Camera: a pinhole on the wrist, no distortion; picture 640 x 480 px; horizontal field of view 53.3 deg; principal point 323.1 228.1 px. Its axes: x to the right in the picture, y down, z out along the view. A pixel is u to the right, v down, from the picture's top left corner.
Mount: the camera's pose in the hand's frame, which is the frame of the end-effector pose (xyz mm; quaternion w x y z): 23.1 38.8 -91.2 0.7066 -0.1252 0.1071 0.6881
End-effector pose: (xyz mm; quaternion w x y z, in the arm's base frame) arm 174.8 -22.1 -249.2 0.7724 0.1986 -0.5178 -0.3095
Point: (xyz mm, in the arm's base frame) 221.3 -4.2 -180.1
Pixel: 363 25
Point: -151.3 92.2 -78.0
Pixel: 196 314
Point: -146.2 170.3 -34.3
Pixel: 304 338
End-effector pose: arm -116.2 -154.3 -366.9 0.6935 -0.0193 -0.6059 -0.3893
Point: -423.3 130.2 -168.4
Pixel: 199 198
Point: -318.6 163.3 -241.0
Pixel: 282 312
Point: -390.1 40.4 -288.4
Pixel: 66 280
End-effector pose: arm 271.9 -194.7 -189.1 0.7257 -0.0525 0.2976 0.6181
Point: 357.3 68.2 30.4
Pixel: 120 47
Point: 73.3 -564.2 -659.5
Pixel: behind the camera
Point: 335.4 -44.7 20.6
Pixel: 101 196
